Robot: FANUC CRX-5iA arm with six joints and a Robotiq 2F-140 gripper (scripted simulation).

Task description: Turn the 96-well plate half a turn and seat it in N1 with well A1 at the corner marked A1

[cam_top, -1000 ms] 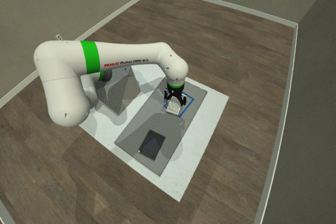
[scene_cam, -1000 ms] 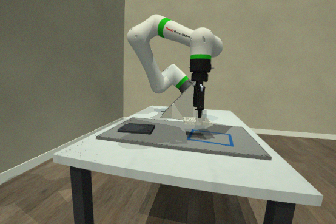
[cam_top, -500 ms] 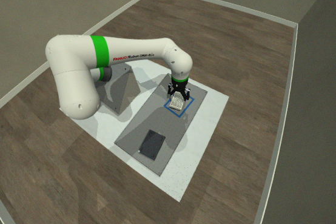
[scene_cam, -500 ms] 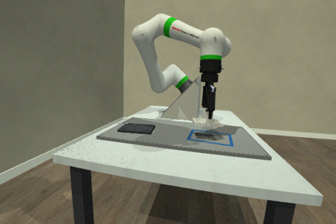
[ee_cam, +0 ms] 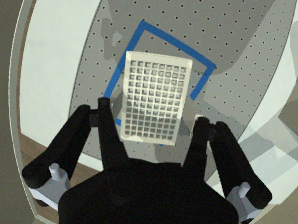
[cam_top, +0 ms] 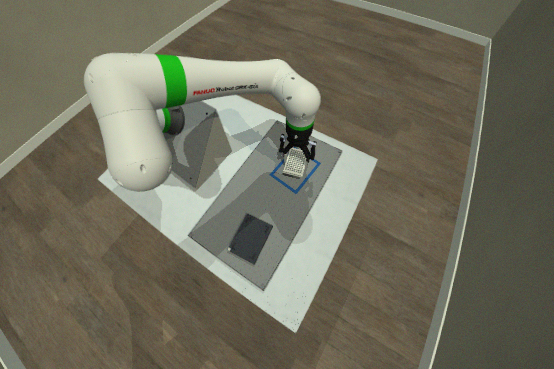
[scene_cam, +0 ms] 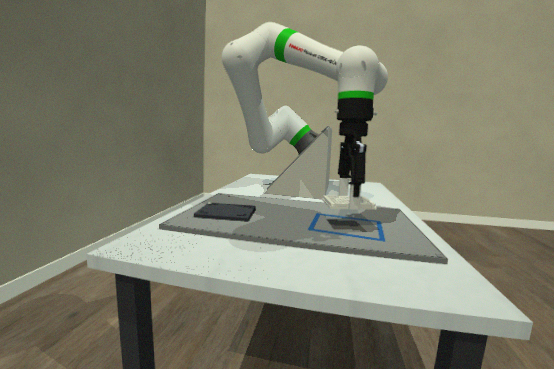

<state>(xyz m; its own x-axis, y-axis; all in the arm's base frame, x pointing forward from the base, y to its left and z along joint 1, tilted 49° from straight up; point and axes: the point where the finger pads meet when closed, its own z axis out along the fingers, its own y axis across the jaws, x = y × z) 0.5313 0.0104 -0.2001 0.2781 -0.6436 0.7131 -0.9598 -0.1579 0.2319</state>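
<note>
The white 96-well plate is 2 cm below my hand. From my hand the other things lie so: white A1 corner mark: 3 cm behind, 44 cm to the right, 8 cm below; dark plate nest N1: 1 cm ahead, 36 cm to the right, 8 cm below.
</note>
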